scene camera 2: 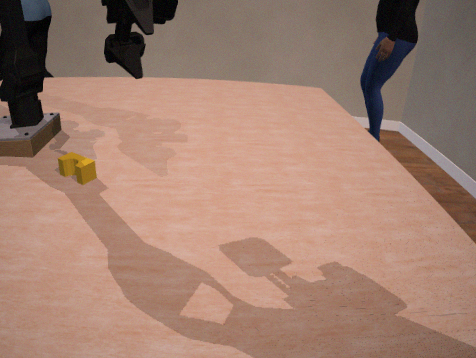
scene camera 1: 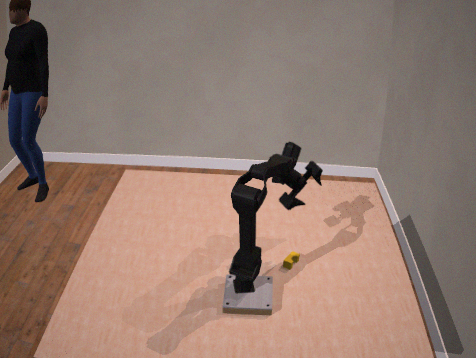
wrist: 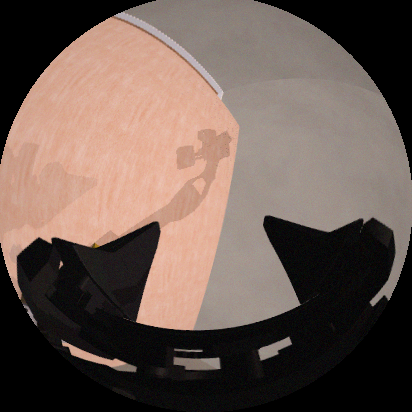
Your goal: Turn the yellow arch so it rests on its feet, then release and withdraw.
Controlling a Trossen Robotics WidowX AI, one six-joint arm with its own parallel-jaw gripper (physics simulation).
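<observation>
The yellow arch (scene camera 1: pixel 288 261) (scene camera 2: pixel 86 171) (wrist: pixel 95 245) lies on one of its broad flat sides on the table, not on its feet. Its curved cutout faces sideways, away from the arm's base. In the wrist view a tiny bit of it shows behind the left finger. My gripper (scene camera 1: pixel 312 194) (scene camera 2: pixel 145 55) (wrist: pixel 213 224) is open and empty. It is raised high above the table, well apart from the arch, with its fingers spread wide.
The arm's base plate (scene camera 1: pixel 232 297) (scene camera 2: pixel 46 134) is close to the arch. The pale wood table top (scene camera 1: pixel 165 210) (scene camera 2: pixel 250 190) (wrist: pixel 100 100) carries the arm's shadows. One person (scene camera 1: pixel 27 60) (scene camera 2: pixel 392 55) stands beyond the table; another (scene camera 2: pixel 37 10) is partly hidden behind the arm.
</observation>
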